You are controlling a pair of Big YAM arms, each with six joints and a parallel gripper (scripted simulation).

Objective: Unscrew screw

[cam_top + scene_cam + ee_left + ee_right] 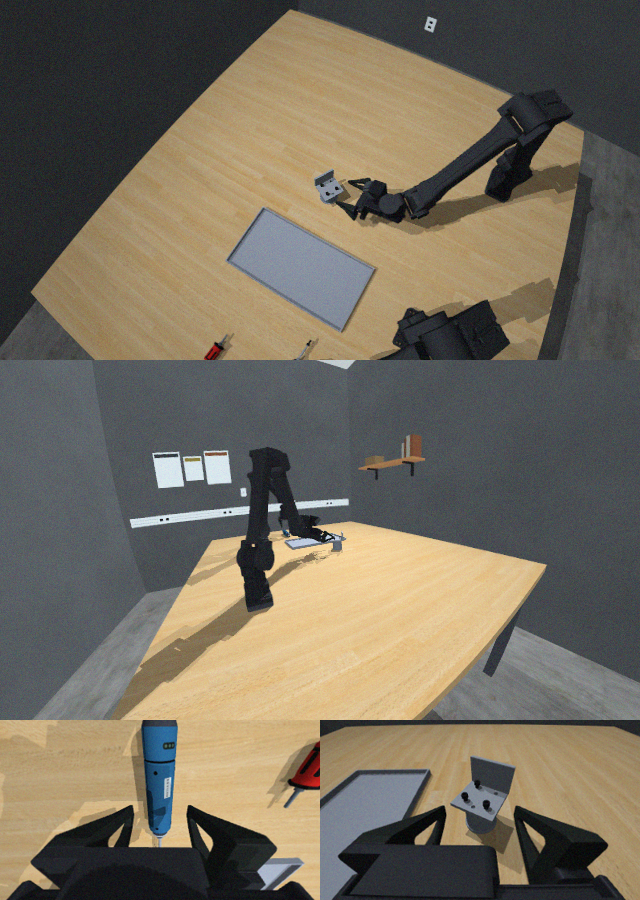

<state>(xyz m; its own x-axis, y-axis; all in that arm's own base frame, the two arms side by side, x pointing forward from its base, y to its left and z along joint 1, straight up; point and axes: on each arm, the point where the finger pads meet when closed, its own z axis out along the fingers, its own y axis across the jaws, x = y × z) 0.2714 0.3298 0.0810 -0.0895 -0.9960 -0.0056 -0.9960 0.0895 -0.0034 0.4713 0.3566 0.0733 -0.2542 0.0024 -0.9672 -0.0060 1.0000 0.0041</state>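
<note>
Right now the grey bracket is 60 mm ahead of my right hand, 20 mm below it and 10 mm to the left of it. Also, from my right hand: grey tray 260 mm to the left, 90 mm below, 20 mm behind; then joint module 60 mm below, 50 mm ahead, 10 mm to the left.
</note>
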